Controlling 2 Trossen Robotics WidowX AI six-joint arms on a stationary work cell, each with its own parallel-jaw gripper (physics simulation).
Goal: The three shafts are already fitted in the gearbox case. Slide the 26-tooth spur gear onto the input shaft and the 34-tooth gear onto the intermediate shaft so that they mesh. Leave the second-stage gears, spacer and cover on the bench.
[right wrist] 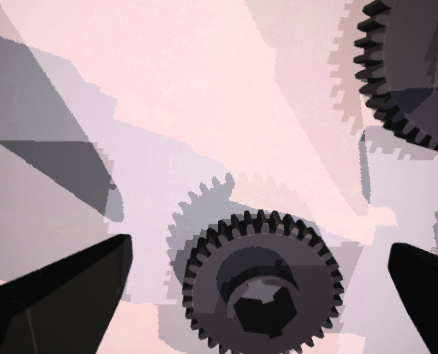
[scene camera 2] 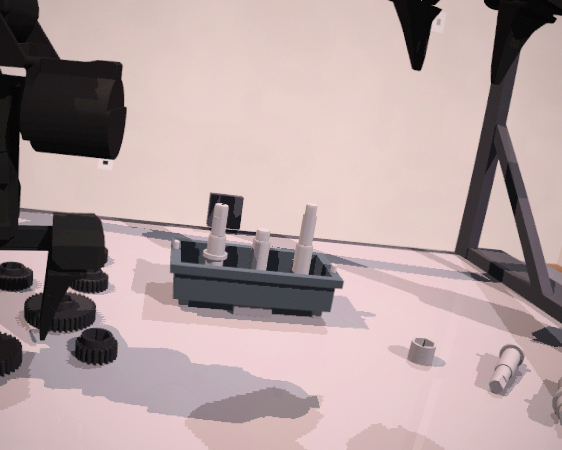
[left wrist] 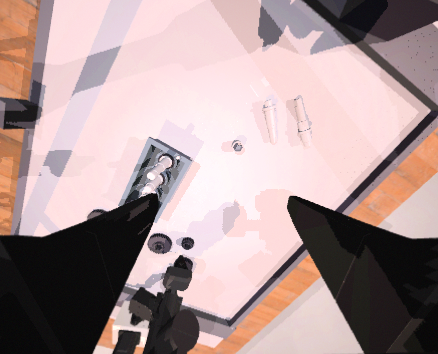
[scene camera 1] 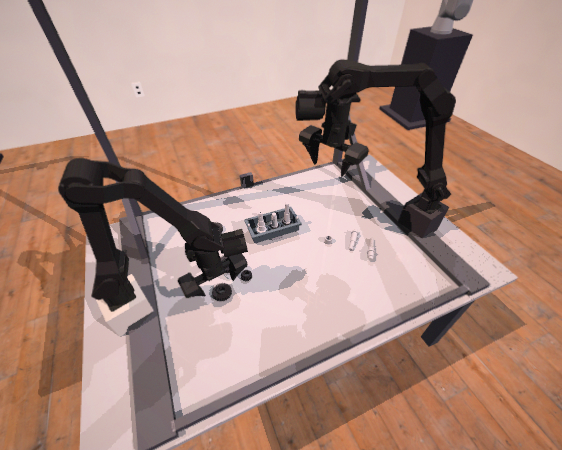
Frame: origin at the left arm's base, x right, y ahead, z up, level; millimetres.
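Seen in the pictures: left gripper, between the fingertips: (scene camera 2: 453, 76) (left wrist: 224, 200) (scene camera 1: 328, 169); right gripper, between the fingertips: (right wrist: 259, 251) (left wrist: 177, 265) (scene camera 1: 218, 287); left arm's base, origin of its link: (scene camera 1: 427, 205); right arm's base, origin of its link: (left wrist: 129, 336) (scene camera 1: 119, 296).
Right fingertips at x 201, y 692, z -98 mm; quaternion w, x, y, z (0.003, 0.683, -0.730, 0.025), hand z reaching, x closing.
Pixels of each thing's top centre, then the offset from my right fingertips to it.
- dark case, centre of its top: (scene camera 2: 255, 251) (left wrist: 151, 186) (scene camera 1: 272, 219) dx +96, dy -270, dz +48 mm
- toothed gear, centre of its top: (right wrist: 265, 310) (scene camera 1: 221, 289) (left wrist: 182, 269) dx -17, dy -1, dz +9 mm
- largest gear, centre of its top: (scene camera 2: 60, 298) (left wrist: 158, 247) dx +64, dy -66, dz +9 mm
- smallest gear, centre of its top: (scene camera 2: 97, 334) (left wrist: 187, 246) (scene camera 1: 246, 273) dx -12, dy -90, dz +9 mm
- pale spacer, centre of its top: (scene camera 2: 424, 342) (left wrist: 238, 147) (scene camera 1: 328, 237) dx -59, dy -392, dz +9 mm
The dark case (scene camera 1: 275, 233) (scene camera 2: 250, 290) (left wrist: 178, 177) holds three upright pale shafts; no gear shows on them. My right gripper (scene camera 1: 218, 286) (right wrist: 259, 251) is open and low over a toothed gear (scene camera 1: 221, 298) (scene camera 2: 7, 355) (right wrist: 212, 295), one finger on each side. I cannot tell its tooth count. The largest gear (scene camera 2: 75, 315) (left wrist: 160, 243) (right wrist: 410, 50) and the smallest gear (scene camera 1: 246, 275) (scene camera 2: 96, 346) (left wrist: 187, 243) lie beside it. More gears show behind the finger in scene camera 2. My left gripper (scene camera 1: 330, 168) (scene camera 2: 455, 76) (left wrist: 224, 200) is open and empty, high above the bench.
A pale spacer (scene camera 1: 328, 240) (scene camera 2: 421, 351) (left wrist: 237, 146) and two loose shaft-like parts (scene camera 1: 354, 240) (scene camera 1: 371, 249) lie right of the case in scene camera 1. A dark block (scene camera 1: 246, 180) (scene camera 2: 225, 210) stands at the back edge. No cover shows.
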